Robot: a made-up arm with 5 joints.
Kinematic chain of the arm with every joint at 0, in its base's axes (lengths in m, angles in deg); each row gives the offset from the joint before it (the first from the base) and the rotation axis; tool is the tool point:
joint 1: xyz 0 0 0.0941 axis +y
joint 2: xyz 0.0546 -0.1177 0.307 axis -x
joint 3: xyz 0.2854 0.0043 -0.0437 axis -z
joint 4: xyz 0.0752 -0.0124 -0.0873 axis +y
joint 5: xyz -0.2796 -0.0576 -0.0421 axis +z
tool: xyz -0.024 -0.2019 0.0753
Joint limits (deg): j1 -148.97..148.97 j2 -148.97..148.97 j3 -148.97..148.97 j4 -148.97..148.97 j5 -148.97..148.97
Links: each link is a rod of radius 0.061 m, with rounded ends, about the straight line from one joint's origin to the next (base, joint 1, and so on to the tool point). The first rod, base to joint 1, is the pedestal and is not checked.
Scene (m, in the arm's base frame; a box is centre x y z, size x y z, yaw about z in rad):
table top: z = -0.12
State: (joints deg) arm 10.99 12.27 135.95 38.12 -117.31
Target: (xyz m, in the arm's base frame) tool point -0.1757 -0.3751 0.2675
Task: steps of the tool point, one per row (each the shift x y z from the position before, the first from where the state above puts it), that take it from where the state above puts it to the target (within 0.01 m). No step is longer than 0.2 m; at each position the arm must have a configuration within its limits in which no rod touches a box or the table.
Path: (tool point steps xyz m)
1: -0.0763 -0.0632 0.1540
2: -0.1127 -0.0880 0.1100
3: -0.1358 -0.0993 0.0530
4: -0.1419 -0.0954 -0.0090
5: -0.1306 -0.0771 -0.0666
6: -0.1050 -0.0465 -0.1123
7: -0.0701 -0.0074 -0.1393
8: -0.0326 0.0353 -0.1451

